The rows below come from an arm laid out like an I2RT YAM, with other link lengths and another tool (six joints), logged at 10 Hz.
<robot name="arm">
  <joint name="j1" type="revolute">
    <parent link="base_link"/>
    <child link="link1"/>
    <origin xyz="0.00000 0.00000 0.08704" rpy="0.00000 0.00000 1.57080"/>
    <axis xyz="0 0 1"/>
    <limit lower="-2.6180" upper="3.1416"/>
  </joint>
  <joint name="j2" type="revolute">
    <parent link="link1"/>
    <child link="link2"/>
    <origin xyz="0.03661 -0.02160 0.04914" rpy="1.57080 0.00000 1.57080"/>
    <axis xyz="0 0 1"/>
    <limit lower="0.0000" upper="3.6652"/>
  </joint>
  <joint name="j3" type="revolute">
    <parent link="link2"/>
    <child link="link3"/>
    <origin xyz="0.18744 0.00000 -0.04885" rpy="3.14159 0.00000 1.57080"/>
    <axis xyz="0 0 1"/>
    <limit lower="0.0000" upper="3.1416"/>
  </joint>
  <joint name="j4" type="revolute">
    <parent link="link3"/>
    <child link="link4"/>
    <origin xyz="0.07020 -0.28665 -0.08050" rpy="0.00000 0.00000 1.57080"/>
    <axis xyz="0 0 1"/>
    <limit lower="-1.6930" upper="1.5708"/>
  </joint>
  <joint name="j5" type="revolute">
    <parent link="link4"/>
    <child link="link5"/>
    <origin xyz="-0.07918 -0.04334 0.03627" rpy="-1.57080 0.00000 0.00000"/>
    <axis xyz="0 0 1"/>
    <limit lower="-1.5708" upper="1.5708"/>
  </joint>
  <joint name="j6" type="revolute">
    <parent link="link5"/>
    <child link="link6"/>
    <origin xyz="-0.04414 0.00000 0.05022" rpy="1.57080 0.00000 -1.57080"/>
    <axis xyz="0 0 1"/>
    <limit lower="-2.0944" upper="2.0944"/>
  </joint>
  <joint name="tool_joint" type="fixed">
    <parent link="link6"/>
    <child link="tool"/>
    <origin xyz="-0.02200 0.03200 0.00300" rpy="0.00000 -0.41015 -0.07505"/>
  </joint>
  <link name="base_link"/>
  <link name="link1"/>
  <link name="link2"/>
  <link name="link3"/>
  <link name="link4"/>
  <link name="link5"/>
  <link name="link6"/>
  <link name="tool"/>
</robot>
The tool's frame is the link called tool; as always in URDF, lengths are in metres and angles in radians.
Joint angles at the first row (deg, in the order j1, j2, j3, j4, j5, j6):
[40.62, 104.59, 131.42, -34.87, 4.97, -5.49]
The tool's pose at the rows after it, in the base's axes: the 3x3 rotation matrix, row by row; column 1 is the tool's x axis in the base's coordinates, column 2 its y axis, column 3 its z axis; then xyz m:
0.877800, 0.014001, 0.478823; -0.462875, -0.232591, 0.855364; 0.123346, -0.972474, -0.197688; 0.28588, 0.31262, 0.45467
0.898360, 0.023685, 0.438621; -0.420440, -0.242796, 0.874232; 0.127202, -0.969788, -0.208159; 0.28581, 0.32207, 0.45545
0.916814, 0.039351, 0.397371; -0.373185, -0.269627, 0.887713; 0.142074, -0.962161, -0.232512; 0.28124, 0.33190, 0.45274
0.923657, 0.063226, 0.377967; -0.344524, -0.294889, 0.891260; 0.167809, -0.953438, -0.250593; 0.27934, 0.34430, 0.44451
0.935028, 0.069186, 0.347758; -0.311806, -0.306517, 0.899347; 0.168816, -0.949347, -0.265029; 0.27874, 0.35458, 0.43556
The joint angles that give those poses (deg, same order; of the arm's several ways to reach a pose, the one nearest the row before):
[41.18, 108.74, 137.28, -36.15, 3.90, -6.34]
[42.00, 113.75, 144.38, -38.69, 2.15, -7.03]
[43.37, 117.35, 149.28, -40.94, 1.01, -8.59]
[44.89, 118.83, 149.48, -40.03, 1.31, -10.39]
[45.83, 120.17, 149.43, -39.39, 0.47, -10.96]

